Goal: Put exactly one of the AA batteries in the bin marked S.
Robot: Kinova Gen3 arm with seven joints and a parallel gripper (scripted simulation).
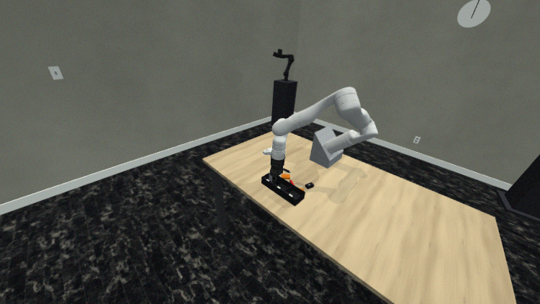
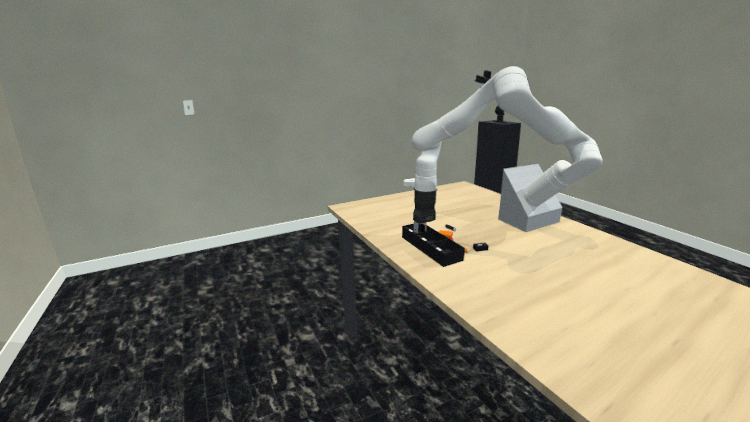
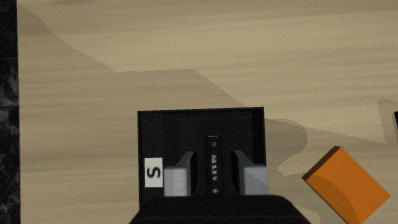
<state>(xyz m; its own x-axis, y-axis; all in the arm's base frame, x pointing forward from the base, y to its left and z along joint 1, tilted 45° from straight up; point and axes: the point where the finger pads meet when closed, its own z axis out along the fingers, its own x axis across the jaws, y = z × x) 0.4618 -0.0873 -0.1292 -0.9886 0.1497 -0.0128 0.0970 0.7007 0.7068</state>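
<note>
Right now the short dark stick is 20 mm below my hand. The rest, counted from my hand: red AA battery: 100 mm to the left, 70 mm behind, 30 mm below; orange block: 100 mm behind, 30 mm to the left, 30 mm below; black bin marked S: 80 mm to the left, 20 mm ahead, 10 mm below.
</note>
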